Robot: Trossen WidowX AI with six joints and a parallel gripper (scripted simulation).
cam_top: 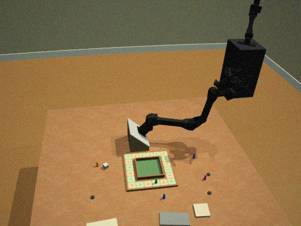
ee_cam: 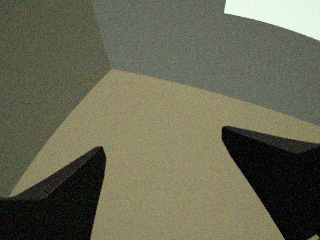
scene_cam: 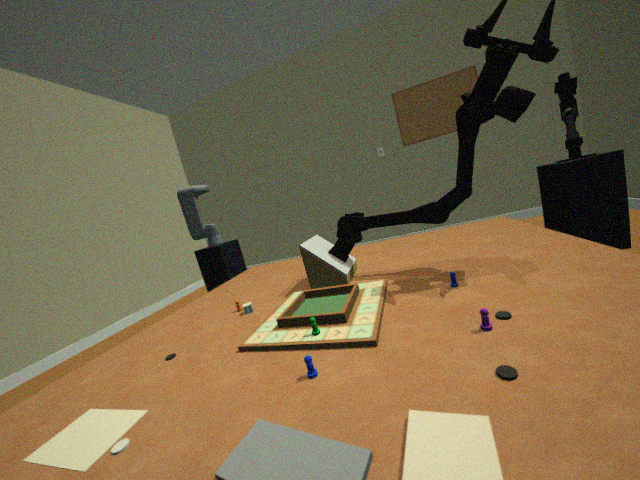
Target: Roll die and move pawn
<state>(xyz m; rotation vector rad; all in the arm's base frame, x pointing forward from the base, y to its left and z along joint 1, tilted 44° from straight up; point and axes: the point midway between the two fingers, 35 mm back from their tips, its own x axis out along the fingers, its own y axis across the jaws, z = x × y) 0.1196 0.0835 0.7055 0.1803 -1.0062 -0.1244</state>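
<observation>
Right now the white die is 810 mm to the right of my gripper tip, 540 mm below it and 60 mm ahead of it. The rest, counted from my gripper tip: purple pawn: 530 mm below, 250 mm to the right, 240 mm ahead; green tray: 560 mm to the right, 540 mm below, 120 mm ahead; green pawn: 540 mm to the right, 520 mm below, 230 mm ahead.
</observation>
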